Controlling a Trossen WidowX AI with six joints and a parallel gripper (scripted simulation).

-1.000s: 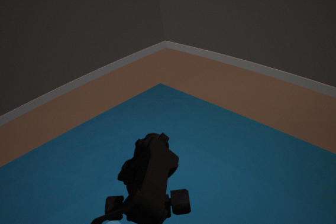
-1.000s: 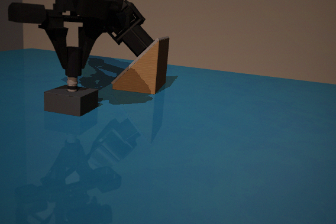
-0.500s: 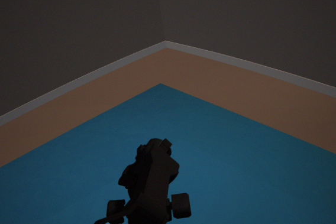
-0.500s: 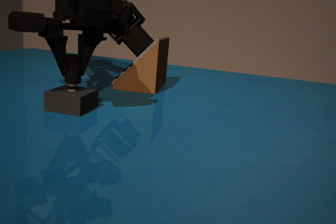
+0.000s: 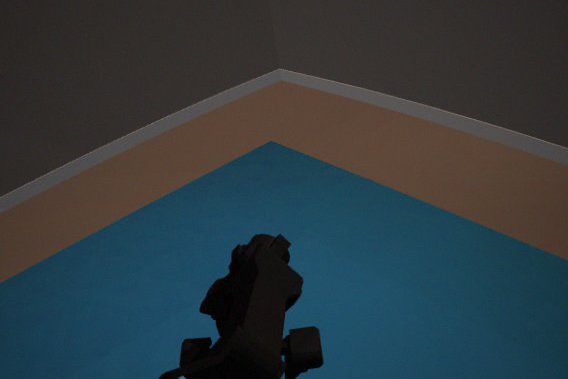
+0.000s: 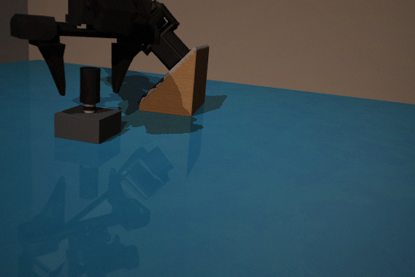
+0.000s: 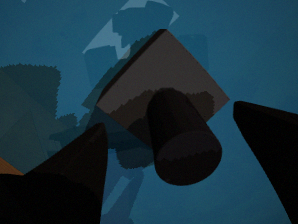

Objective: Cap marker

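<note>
My gripper tip is now 1 cm below the dark marker cap. Round my gripper tip: dark grey holder block (4 cm below).
</note>
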